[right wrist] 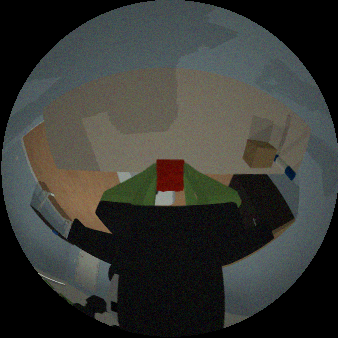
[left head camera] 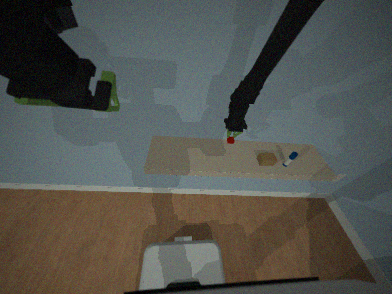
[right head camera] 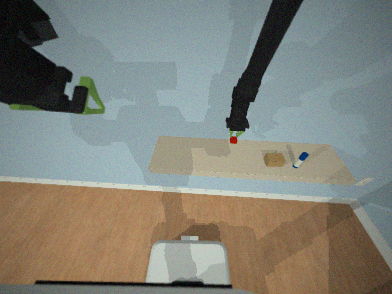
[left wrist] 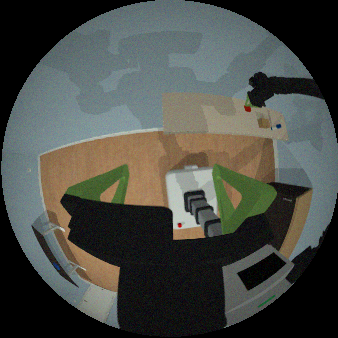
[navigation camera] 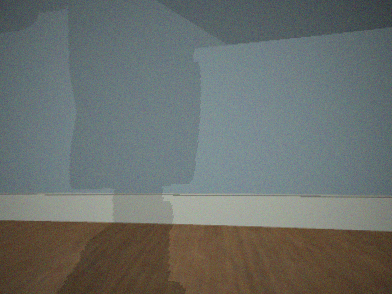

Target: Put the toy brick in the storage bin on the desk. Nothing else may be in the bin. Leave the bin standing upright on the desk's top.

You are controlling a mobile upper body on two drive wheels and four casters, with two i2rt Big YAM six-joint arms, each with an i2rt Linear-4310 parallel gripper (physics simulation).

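Frame: origin at the left arm's base, x right, y ahead, z up, level; centimetres.
Where they show: left gripper, between the fingertips: [left head camera: 94,106] [right head camera: 83,109] [left wrist: 170,168]; right gripper, between the fingertips: [right wrist: 169,167] [left head camera: 230,137] [right head camera: 233,137] [left wrist: 247,105].
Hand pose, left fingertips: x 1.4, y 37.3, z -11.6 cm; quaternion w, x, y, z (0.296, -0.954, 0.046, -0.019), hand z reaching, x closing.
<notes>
Each offset is from my left fingertips to the centre of the thing. Level surfaces: height alone.
The red toy brick @(dx +44.0, dy +26.6, dz -34.8 cm) [left head camera: 230,140] [right head camera: 233,140] [left wrist: 247,108] [right wrist: 170,176] is between the green fingers of my right gripper [left head camera: 232,137] [right head camera: 234,137] [right wrist: 169,167]. The right gripper is shut on it and holds it near the far edge of a long beige board @(dz -49.4 cm) [left head camera: 175,157] [right head camera: 175,157] [left wrist: 185,112] [right wrist: 210,110]. In the right wrist view the brick hides part of what lies behind it. My left gripper [left wrist: 170,168] is open and empty, far to the left of the brick and well apart from the board. The storage bin cannot be made out in these views.
A tan block @(dx +68.4, dy +23.5, dz -47.0 cm) [left head camera: 267,159] [right head camera: 274,160] [left wrist: 263,122] [right wrist: 259,153] and a blue-and-white cylinder @(dx +80.2, dy +21.2, dz -44.1 cm) [left head camera: 290,159] [right head camera: 300,160] [right wrist: 285,167] are on the board's right part. A dark-topped piece of furniture [left wrist: 285,200] [right wrist: 262,200] with wooden sides stands at the right. A blue wall rises behind the board.
</notes>
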